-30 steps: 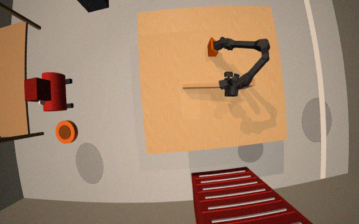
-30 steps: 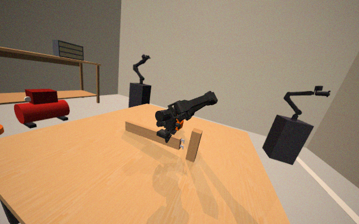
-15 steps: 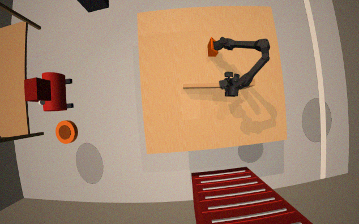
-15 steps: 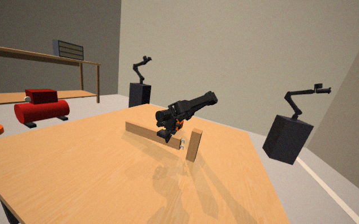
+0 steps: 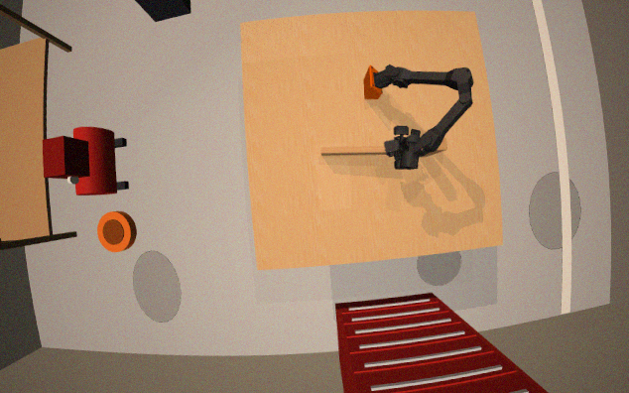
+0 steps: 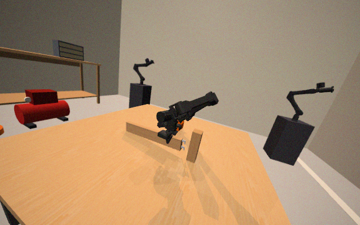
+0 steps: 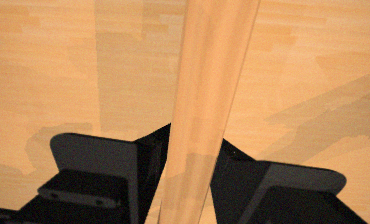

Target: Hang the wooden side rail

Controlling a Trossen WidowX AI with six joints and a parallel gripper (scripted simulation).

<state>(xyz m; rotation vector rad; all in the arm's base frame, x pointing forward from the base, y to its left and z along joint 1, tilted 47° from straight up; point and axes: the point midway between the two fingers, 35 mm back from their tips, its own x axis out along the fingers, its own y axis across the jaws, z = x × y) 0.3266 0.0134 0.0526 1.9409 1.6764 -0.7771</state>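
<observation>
Now: gripper tip 10 mm short of the headboard post, 150 mm to the right of it and 40 mm below it.
</observation>
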